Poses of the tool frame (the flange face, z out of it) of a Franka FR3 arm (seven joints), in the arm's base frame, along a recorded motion.
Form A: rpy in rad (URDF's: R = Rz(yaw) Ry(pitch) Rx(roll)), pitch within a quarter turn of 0, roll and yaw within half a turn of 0; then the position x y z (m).
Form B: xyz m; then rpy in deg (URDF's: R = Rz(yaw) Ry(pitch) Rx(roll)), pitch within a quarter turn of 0, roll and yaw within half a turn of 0. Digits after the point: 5 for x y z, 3 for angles.
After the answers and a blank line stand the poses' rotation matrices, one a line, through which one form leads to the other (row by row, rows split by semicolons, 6 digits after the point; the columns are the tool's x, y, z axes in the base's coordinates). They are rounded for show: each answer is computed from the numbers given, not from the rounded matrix.
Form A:
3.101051, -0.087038, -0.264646, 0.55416, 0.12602, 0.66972
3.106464, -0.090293, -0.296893, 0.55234, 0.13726, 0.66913
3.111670, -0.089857, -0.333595, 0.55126, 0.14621, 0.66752
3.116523, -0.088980, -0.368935, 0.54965, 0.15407, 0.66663
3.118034, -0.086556, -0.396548, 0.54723, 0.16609, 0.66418
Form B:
0.55416, 0.12602, 0.66972, 177.677, -4.987, -15.163
0.55234, 0.13726, 0.66913, 177.987, -5.173, -17.011
0.55126, 0.14621, 0.66752, 178.286, -5.148, -19.114
0.54965, 0.15407, 0.66663, 178.564, -5.098, -21.138
0.54723, 0.16609, 0.66418, 178.650, -4.959, -22.721

0.961532 -0.264753 0.073231; -0.260577 -0.963470 -0.061838; 0.086928 0.040377 -0.995396
0.952355 -0.295398 0.075897; -0.291359 -0.954734 -0.059948; 0.090170 0.034978 -0.995312
0.941059 -0.329832 0.074955; -0.326121 -0.943569 -0.057639; 0.089736 0.029797 -0.995520
0.929022 -0.362587 0.073817; -0.359196 -0.931616 -0.055416; 0.088863 0.024968 -0.995731
0.918947 -0.388008 0.070619; -0.384791 -0.921357 -0.055109; 0.086448 0.023468 -0.995980

